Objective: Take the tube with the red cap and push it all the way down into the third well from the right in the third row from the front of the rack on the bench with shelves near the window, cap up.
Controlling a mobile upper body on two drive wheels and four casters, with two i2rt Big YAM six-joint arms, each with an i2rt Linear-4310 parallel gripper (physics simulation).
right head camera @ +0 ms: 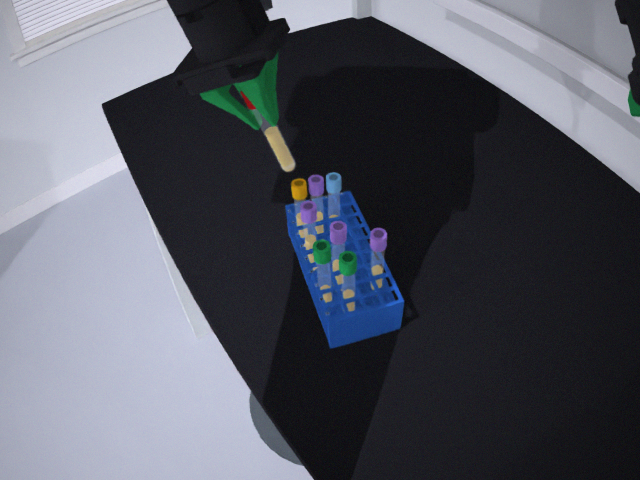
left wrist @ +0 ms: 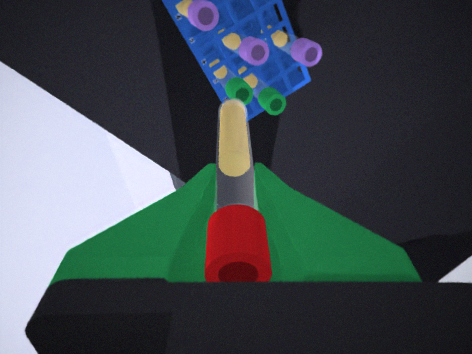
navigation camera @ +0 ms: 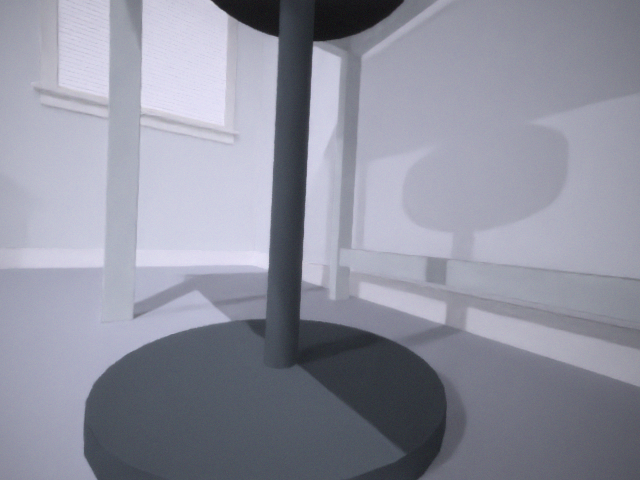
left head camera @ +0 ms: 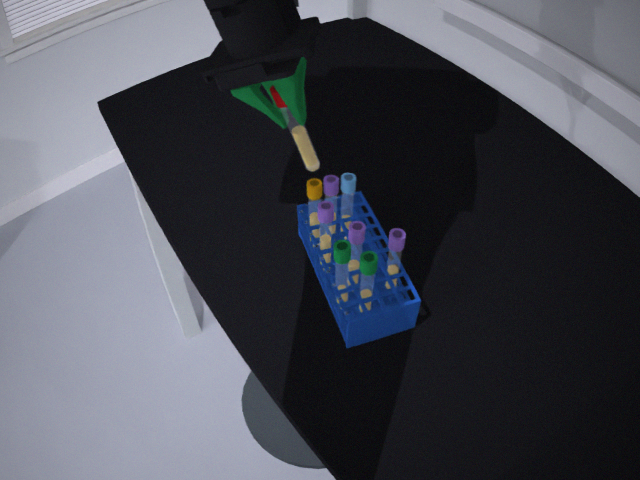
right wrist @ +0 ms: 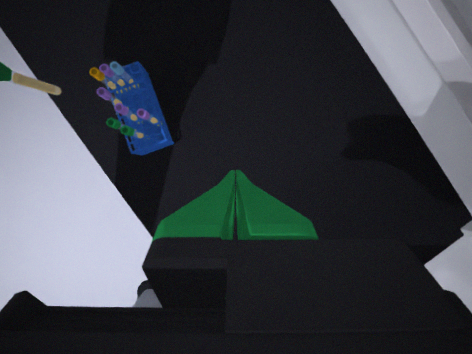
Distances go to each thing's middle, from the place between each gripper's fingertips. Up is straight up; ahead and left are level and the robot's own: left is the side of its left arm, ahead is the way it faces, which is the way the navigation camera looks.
Now: left hand 30 mm short of the blue rack (left head camera: 389,315), 60 mm to the left of it and 240 mm above it.
Now: right hand 36 cm above the blue rack, 23 cm to the right of it and 15 cm short of it.
